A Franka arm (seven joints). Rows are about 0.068 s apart.
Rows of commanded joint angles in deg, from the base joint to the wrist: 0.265 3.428 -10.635 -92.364 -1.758 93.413 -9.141; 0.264 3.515 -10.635 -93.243 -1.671 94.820 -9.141; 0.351 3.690 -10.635 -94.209 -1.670 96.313 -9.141; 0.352 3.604 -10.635 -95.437 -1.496 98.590 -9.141; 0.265 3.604 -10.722 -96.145 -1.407 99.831 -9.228; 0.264 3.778 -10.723 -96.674 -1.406 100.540 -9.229; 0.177 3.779 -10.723 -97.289 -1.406 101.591 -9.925; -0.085 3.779 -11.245 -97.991 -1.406 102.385 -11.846; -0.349 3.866 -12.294 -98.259 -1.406 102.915 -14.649; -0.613 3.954 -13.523 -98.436 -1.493 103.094 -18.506; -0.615 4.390 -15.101 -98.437 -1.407 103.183 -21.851; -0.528 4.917 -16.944 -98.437 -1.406 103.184 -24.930; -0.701 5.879 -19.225 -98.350 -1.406 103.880 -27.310; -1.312 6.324 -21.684 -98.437 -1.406 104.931 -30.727; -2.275 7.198 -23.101 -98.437 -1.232 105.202 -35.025; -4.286 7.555 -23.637 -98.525 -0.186 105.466 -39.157
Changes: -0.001 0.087 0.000 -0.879 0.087 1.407 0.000; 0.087 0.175 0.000 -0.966 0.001 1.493 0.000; 0.001 -0.086 0.000 -1.228 0.174 2.277 0.000; -0.087 0.000 -0.087 -0.708 0.089 1.241 -0.087; -0.001 0.174 -0.001 -0.529 0.001 0.709 -0.001; -0.087 0.001 0.000 -0.615 0.000 1.051 -0.696; -0.262 0.000 -0.522 -0.702 0.000 0.794 -1.921; -0.264 0.087 -1.049 -0.268 0.000 0.530 -2.803; -0.264 0.088 -1.229 -0.177 -0.087 0.179 -3.857; -0.002 0.436 -1.578 -0.001 0.086 0.089 -3.345; 0.087 0.527 -1.843 0.000 0.001 0.001 -3.079; -0.173 0.962 -2.281 0.087 0.000 0.696 -2.380; -0.611 0.445 -2.459 -0.087 0.000 1.051 -3.417; -0.963 0.874 -1.417 0.000 0.174 0.271 -4.298; -2.011 0.357 -0.536 -0.088 1.046 0.264 -4.132
